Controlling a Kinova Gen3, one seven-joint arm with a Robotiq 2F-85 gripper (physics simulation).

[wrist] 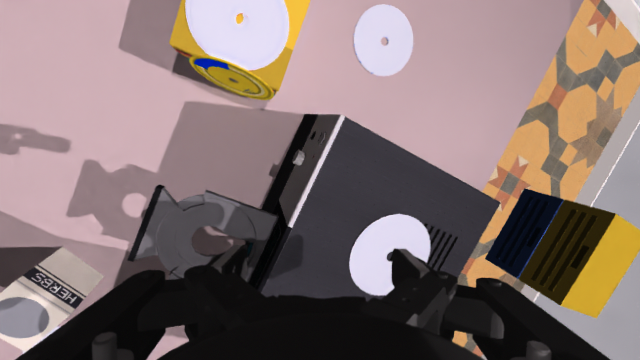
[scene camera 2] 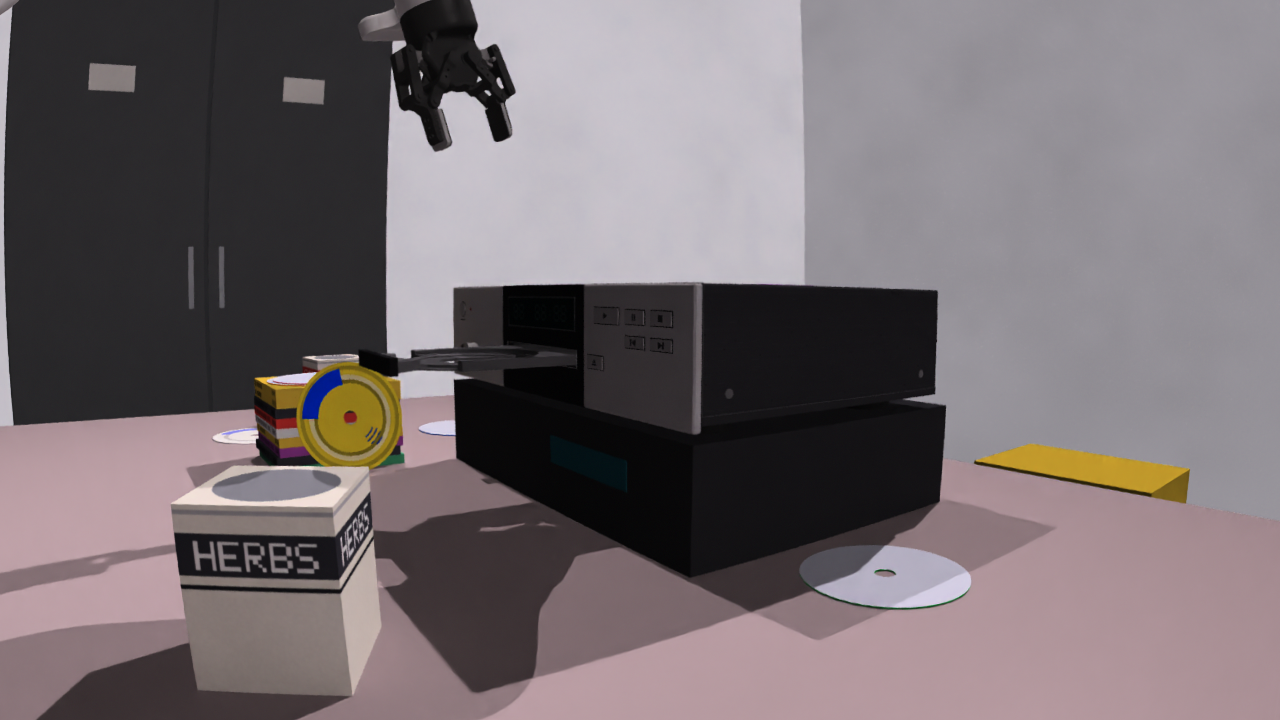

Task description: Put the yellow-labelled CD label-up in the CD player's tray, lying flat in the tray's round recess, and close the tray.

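Places are measured from the arm's base along level axes (x ahead, y left, z up), in centimetres.
Pixels of known places: gripper, fingertip midpoint: (wrist: pixel 319 262) (scene camera 2: pixel 475 144).
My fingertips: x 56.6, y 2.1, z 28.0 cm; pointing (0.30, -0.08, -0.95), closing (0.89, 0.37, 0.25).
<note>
For each thing: its middle in the pictures, then the offset to it from my fingertips.
- yellow-labelled CD at the middle of its body: (scene camera 2: pixel 350 417) (wrist: pixel 233 80) dz -28.2, dx -10.5, dy +9.8 cm
- white disc at the middle of its body: (wrist: pixel 391 256) dz -14.4, dx +16.5, dy -3.4 cm
- HERBS box at the middle of its body: (scene camera 2: pixel 285 573) (wrist: pixel 45 295) dz -29.3, dx -25.2, dy -31.2 cm
The yellow-labelled CD (scene camera 2: pixel 371 394) (wrist: pixel 220 77), with a blue arc on its label, stands on edge against the near side of a stack of cases (scene camera 2: pixel 275 420) (wrist: pixel 295 30). The CD player (scene camera 2: pixel 805 349) (wrist: pixel 380 170) has its tray (scene camera 2: pixel 378 362) (wrist: pixel 175 230) out, and the tray's round recess holds no disc. My gripper (scene camera 2: pixel 469 138) (wrist: pixel 319 262) is open and empty, high above the player. In the wrist view its fingers partly cover the tray and a white disc (wrist: pixel 367 250) on the player's top.
The player rests on a black unit (scene camera 2: pixel 814 483). A HERBS box (scene camera 2: pixel 268 635) (wrist: pixel 82 272) stands near the tray's front. White discs lie on the stack (wrist: pixel 215 30), behind the player (scene camera 2: pixel 438 428) (wrist: pixel 370 50) and at its right (scene camera 2: pixel 841 573). A yellow box (scene camera 2: pixel 1083 470) (wrist: pixel 605 270) stands beyond the table.
</note>
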